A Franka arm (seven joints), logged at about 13 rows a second.
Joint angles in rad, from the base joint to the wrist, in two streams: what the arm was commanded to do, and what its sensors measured. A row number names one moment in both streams.
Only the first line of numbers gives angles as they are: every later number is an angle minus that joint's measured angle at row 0.
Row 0, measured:
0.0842 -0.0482 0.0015 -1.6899 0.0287 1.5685 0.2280
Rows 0 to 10, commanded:
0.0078 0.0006 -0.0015 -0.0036 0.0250 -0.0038 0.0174
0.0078 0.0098 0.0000 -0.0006 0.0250 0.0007 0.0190
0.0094 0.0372 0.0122 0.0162 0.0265 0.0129 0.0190
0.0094 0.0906 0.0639 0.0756 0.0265 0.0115 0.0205
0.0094 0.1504 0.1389 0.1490 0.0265 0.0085 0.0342
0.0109 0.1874 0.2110 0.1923 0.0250 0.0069 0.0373
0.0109 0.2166 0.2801 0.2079 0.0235 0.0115 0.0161
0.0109 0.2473 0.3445 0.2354 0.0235 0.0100 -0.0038
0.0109 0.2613 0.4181 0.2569 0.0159 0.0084 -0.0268
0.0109 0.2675 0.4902 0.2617 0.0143 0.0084 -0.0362
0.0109 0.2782 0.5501 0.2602 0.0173 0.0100 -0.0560
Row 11, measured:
0.0186 0.2440 0.4563 0.2092 0.0134 0.0297 -0.0071
